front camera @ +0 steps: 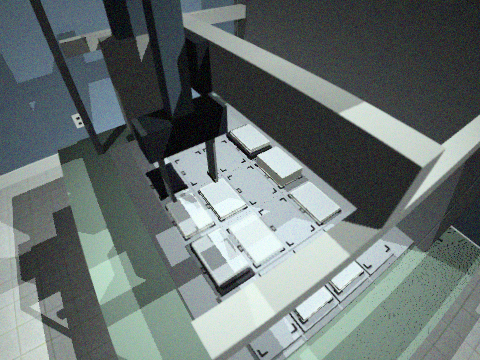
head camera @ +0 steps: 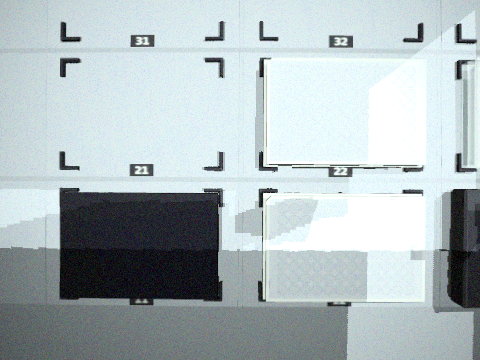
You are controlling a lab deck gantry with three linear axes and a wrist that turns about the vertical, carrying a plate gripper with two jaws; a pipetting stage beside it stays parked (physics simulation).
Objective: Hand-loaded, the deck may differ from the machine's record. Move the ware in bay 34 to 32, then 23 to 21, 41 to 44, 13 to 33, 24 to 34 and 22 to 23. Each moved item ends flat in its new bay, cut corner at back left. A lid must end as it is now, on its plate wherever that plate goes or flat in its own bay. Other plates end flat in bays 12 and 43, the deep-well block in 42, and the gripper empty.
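Seen in the pictures: gripper, fingertip midpoint: [front camera: 192, 186]; robot's base at its link origin: [front camera: 146, 174] [head camera: 65, 294].
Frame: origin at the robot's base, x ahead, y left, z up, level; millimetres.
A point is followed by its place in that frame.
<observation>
My gripper [front camera: 192, 187] @(z 159, x 276, y 52 mm) is open, its two jaws hanging low with nothing between them; its jaws do not show in the head view. A white plate [front camera: 222, 199] @(z 14, x 240, y 145 mm) [head camera: 345, 112] @(z 14, x 227, y 149 mm) lies in bay 22. Bay 21 [head camera: 141, 112] @(z 0, x 64, y 152 mm) is empty. A white ware [front camera: 256, 239] [head camera: 470, 115] is in bay 23. A white-topped ware [front camera: 222, 257] @(z 37, x 405, y 44 mm) with a dark base is in bay 13, its dark side [head camera: 465, 247] @(z 18, x 319, y 45 mm) at the head view's right edge. Another white-topped ware [front camera: 249, 137] @(z 37, x 71, y 361 mm) with a dark base is in bay 41. White wares stand in bays 24 [front camera: 314, 304] @(z 29, x 608, y 148 mm) and 34 [front camera: 347, 276] @(z 29, x 607, y 254 mm).
A black item [front camera: 166, 180] [head camera: 140, 245] @(z 8, x 66, y 44 mm) lies in bay 11. White plates are in bays 12 [front camera: 190, 215] @(z 14, x 239, y 43 mm) [head camera: 345, 247] @(z 14, x 227, y 44 mm) and 43 [front camera: 315, 201] @(z 14, x 397, y 362 mm). The tall deep-well block [front camera: 280, 165] @(z 42, x 245, y 354 mm) is in bay 42. A pale frame beam [front camera: 310, 265] @(z 400, x 622, y 17 mm) crosses the front view and hides part of the deck.
</observation>
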